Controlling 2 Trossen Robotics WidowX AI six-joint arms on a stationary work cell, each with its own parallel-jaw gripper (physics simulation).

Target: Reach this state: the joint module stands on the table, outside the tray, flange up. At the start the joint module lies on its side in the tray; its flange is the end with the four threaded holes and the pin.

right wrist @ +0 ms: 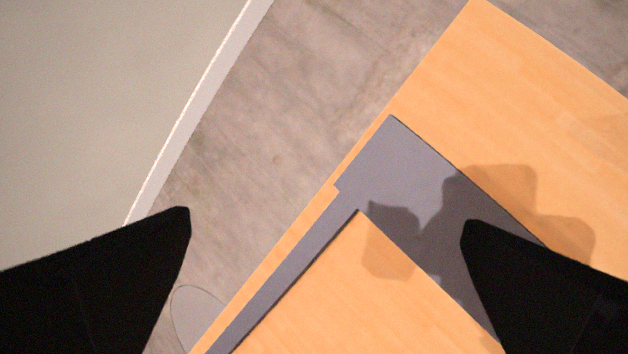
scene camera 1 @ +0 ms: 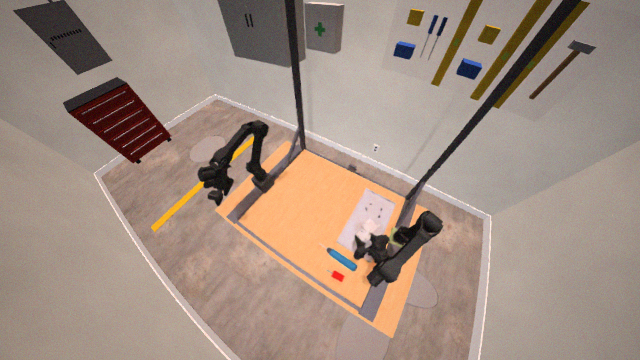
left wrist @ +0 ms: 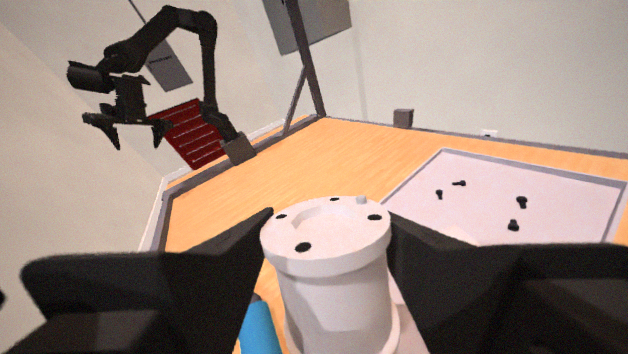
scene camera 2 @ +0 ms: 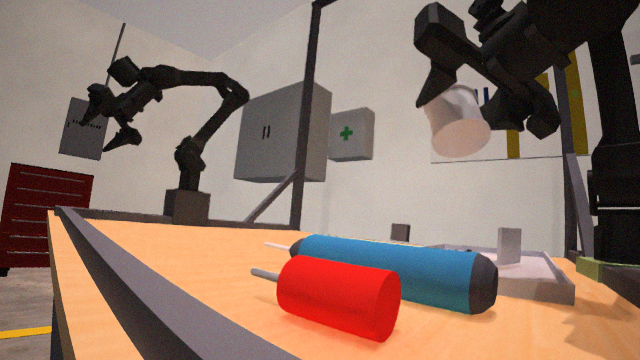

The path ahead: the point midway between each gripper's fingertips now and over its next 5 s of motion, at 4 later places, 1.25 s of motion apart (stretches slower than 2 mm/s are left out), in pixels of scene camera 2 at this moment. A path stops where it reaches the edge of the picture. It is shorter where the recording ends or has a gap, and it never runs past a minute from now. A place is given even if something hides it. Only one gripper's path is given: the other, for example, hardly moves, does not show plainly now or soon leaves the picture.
My left gripper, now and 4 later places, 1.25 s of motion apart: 437, 118; 457, 232; 342, 232; 340, 223; 338, 217
